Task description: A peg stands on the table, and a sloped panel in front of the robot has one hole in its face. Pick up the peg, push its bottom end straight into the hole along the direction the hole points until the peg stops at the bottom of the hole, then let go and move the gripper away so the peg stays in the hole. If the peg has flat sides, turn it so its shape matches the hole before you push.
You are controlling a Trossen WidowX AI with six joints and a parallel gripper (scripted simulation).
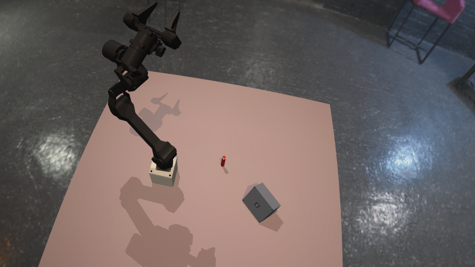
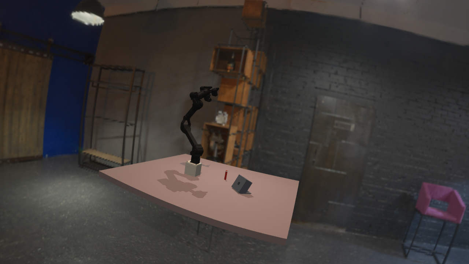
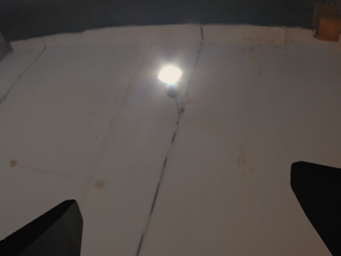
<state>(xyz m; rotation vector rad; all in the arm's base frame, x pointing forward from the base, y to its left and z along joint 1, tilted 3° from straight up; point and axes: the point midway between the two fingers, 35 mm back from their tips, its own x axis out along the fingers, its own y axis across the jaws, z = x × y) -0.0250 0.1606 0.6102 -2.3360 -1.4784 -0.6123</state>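
Now: gripper tip 240 mm short of the red square peg, 80 mm to the left of it and 680 mm above it. Round my gripper tip: grey sloped panel 420 mm ahead, 270 mm to the right, 690 mm below.
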